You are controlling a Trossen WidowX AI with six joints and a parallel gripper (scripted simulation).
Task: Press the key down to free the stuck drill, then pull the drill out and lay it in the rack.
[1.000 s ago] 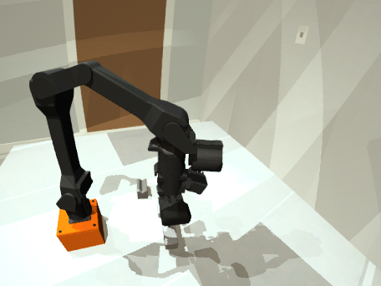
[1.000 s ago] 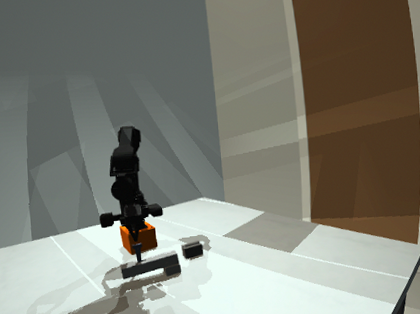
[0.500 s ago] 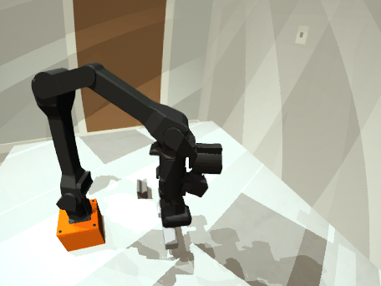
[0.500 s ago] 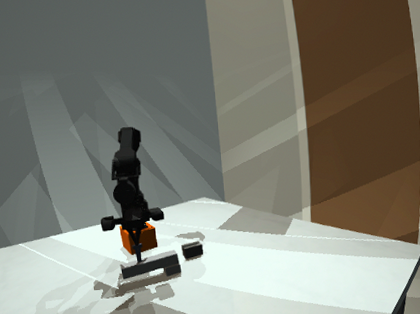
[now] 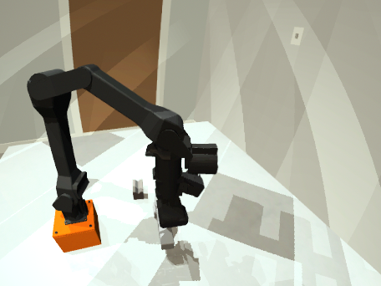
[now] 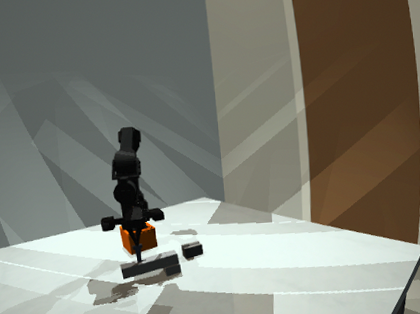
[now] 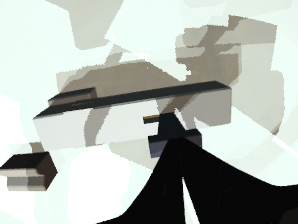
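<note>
The blue key is 30 mm below my gripper tip. Round my gripper tip: grey rack 40 mm behind, 210 mm to the left, 100 mm below; housing block 40 mm to the left, 80 mm below; drill 60 mm to the left, 70 mm below.
</note>
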